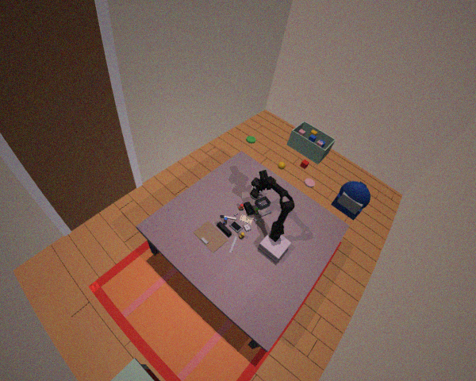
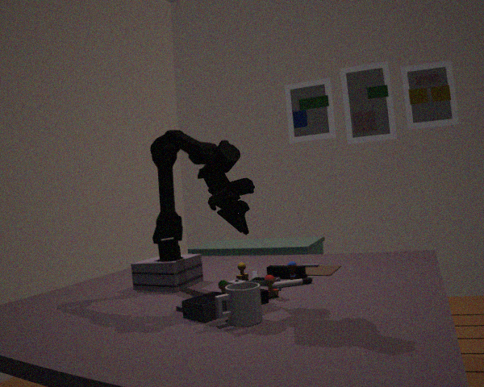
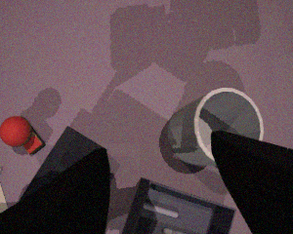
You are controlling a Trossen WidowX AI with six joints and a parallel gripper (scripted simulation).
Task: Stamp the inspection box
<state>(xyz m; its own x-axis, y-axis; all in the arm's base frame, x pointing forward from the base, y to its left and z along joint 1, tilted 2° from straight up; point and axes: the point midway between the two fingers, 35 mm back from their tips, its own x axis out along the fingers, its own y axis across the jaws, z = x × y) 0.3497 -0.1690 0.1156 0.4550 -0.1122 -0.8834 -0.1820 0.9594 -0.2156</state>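
The green-knobbed PASS stamp lies 180 mm below my gripper tip, 100 mm behind it and 40 mm to the left of it. The rest, counted from my gripper tip: red-knobbed stamp 180 mm below, 100 mm to the left, 20 mm ahead; then white mug 160 mm below, 120 mm to the right, 20 mm ahead; then card 200 mm below, 150 mm to the left, 80 mm behind.
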